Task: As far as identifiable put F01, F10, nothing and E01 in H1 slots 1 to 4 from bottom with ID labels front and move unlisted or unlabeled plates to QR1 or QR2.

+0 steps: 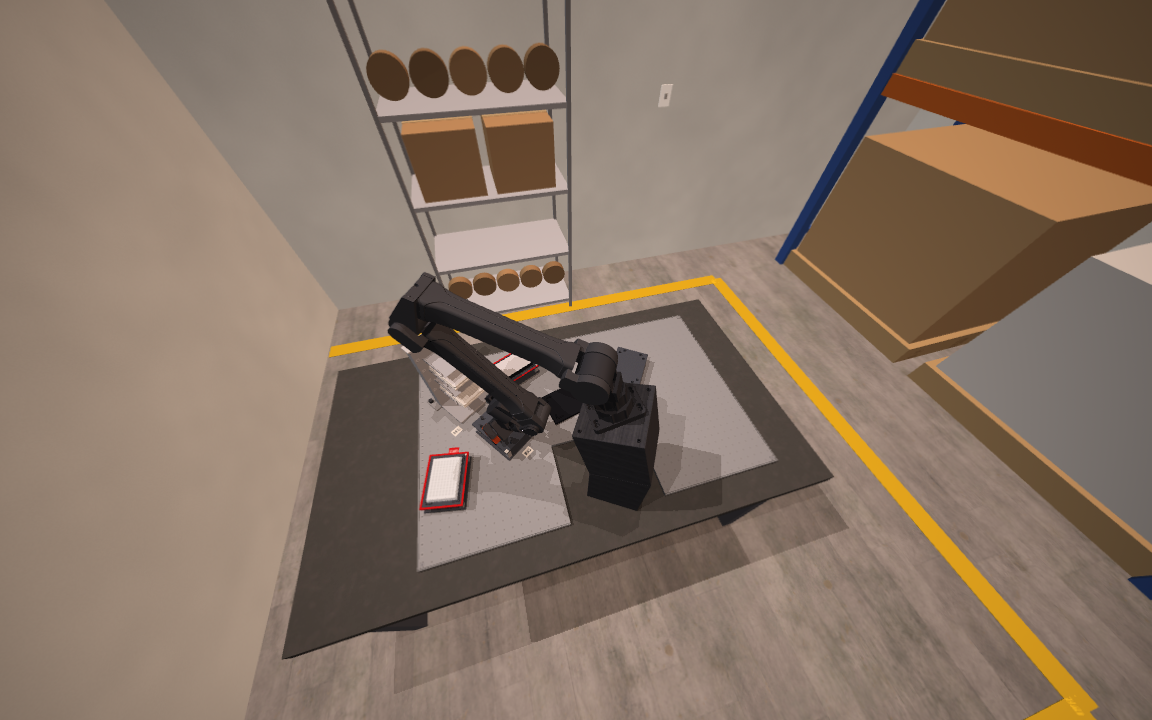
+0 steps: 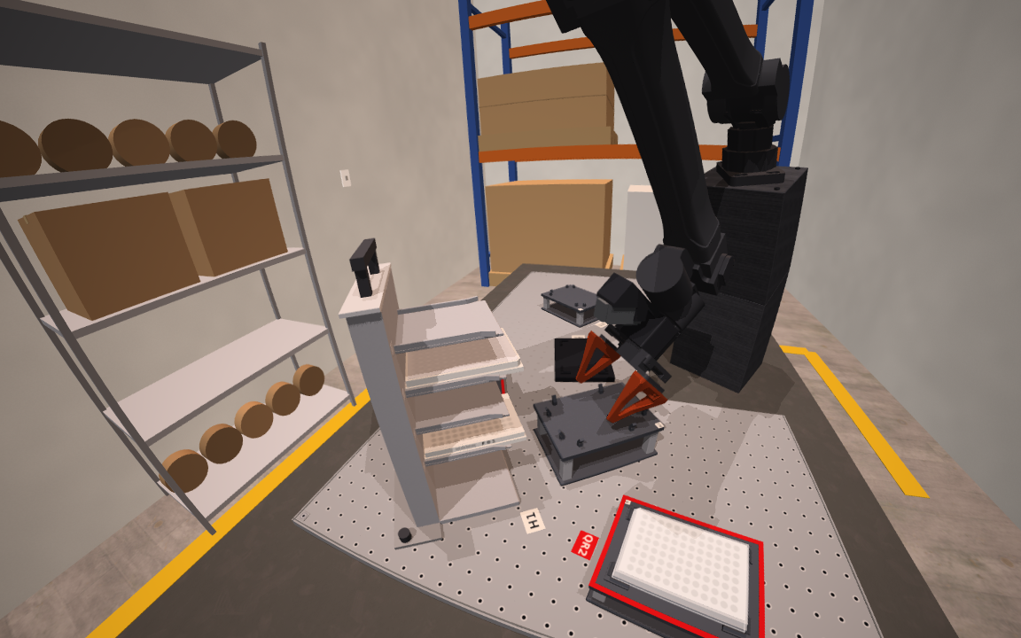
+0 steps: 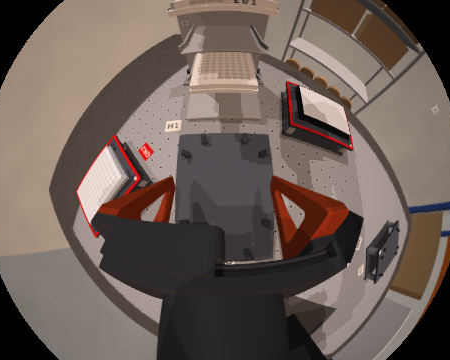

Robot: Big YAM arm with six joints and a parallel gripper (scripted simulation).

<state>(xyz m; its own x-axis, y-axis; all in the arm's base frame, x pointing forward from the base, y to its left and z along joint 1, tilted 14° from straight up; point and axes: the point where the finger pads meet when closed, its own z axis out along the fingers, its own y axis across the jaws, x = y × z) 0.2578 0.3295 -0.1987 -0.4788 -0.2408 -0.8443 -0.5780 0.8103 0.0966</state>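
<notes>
My hand is 4 cm above the dark regrip nest. From my hand the other things lie so: quarantine nest QR1: 24 cm ahead, 8 cm to the right, 6 cm below; then H1 deck label: 15 cm to the left, 10 cm below, 5 cm ahead; then quarantine nest QR2: 19 cm to the left, 12 cm behind, 6 cm below.
</notes>
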